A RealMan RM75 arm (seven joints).
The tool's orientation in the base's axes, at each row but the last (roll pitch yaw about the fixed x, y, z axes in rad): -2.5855 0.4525 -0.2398; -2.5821 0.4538 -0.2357; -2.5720 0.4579 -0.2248; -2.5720 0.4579 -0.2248; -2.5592 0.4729 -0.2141; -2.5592 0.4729 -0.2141; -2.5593 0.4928 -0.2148; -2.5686 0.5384 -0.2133; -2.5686 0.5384 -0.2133; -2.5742 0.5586 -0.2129
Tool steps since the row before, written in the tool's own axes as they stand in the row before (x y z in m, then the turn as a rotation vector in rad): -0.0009 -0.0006 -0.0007 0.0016 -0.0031 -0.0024; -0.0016 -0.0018 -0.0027 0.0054 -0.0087 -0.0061; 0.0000 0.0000 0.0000 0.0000 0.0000 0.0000; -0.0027 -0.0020 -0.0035 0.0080 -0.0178 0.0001; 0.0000 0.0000 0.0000 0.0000 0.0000 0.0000; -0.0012 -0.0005 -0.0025 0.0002 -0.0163 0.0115; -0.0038 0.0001 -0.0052 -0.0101 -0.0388 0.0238; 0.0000 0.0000 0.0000 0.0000 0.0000 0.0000; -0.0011 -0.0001 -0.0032 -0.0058 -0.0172 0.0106; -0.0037 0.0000 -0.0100 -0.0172 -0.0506 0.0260
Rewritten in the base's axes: -0.0004 0.0002 0.0012 0.0033 0.0006 0.0026; 0.0000 0.0001 0.0036 0.0099 0.0019 0.0064; 0.0000 0.0000 0.0000 0.0000 0.0000 0.0000; -0.0007 -0.0001 0.0048 0.0144 0.0121 0.0050; 0.0000 0.0000 0.0000 0.0000 0.0000 0.0000; -0.0002 -0.0009 0.0027 0.0041 0.0195 -0.0007; -0.0019 -0.0026 0.0056 0.0017 0.0462 0.0061; 0.0000 0.0000 0.0000 0.0000 0.0000 0.0000; 0.0001 -0.0017 0.0029 -0.0004 0.0208 0.0033; 0.0002 -0.0055 0.0091 0.0004 0.0579 0.0136
